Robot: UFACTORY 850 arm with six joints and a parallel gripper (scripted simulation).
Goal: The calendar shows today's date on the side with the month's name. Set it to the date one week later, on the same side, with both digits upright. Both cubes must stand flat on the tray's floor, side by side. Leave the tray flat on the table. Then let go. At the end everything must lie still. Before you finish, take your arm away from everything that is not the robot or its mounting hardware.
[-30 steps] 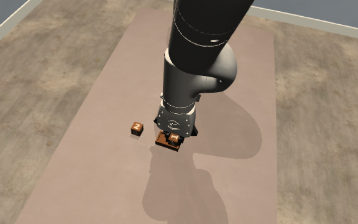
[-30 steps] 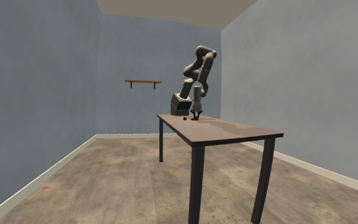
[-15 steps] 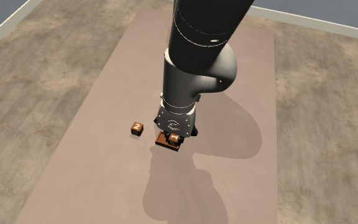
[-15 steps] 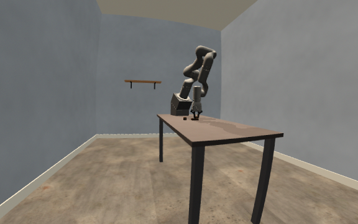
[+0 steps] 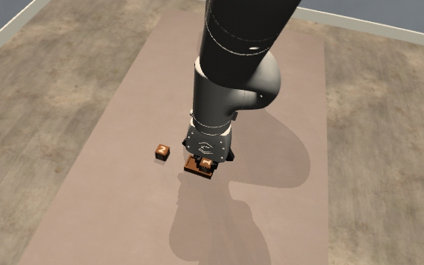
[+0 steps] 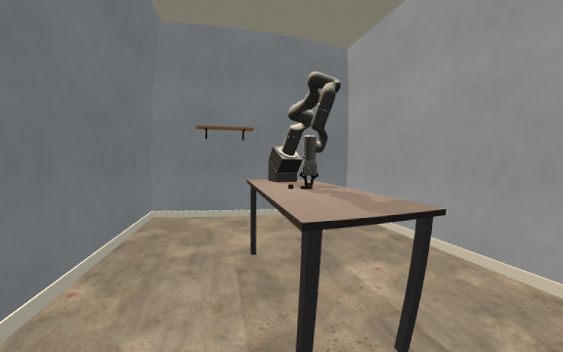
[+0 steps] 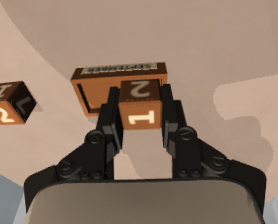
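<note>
Right now the wooden tray is 30 mm below my hand and 20 mm to the right of it. Also, from my hand: wooden cube (120 mm to the right, 30 mm below, 20 mm behind).
</note>
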